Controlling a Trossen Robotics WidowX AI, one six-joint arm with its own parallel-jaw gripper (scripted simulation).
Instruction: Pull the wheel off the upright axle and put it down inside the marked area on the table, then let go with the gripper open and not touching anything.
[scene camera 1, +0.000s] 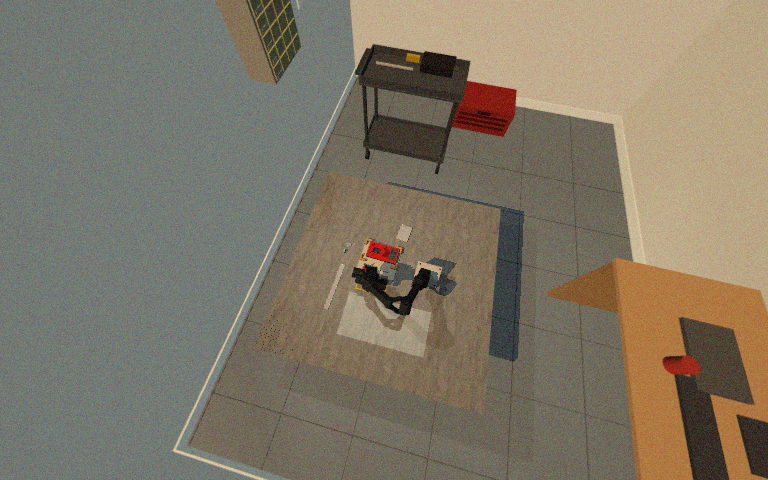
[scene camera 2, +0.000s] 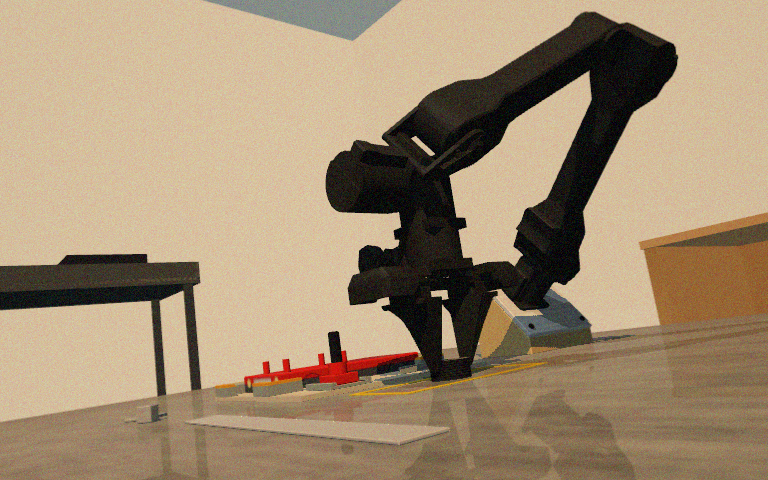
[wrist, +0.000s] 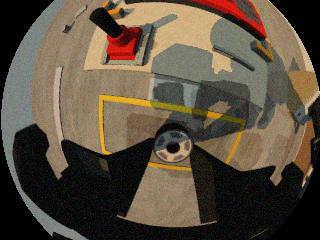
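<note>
Red fixture (scene camera 2: 310, 375). Wheel (wrist: 168, 133), held by my gripper (scene camera 2: 451, 369). Gripper also (wrist: 172, 144).
</note>
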